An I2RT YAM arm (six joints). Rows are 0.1 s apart.
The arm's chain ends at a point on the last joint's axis. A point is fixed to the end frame.
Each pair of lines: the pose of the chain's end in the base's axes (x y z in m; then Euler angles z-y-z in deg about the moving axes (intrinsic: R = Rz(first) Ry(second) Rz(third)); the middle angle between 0 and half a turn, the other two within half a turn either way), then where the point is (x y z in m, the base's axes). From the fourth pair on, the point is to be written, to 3 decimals.
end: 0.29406 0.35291 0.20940 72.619 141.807 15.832
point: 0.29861 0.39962 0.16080
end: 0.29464 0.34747 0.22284 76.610 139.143 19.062
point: 0.29688 0.39684 0.17677
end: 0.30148 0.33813 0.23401 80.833 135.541 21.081
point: 0.30079 0.39048 0.19131
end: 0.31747 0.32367 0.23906 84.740 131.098 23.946
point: 0.314 0.379 0.201
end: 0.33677 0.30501 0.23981 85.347 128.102 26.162
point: 0.333 0.363 0.205
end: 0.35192 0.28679 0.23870 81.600 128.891 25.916
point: 0.352 0.344 0.203
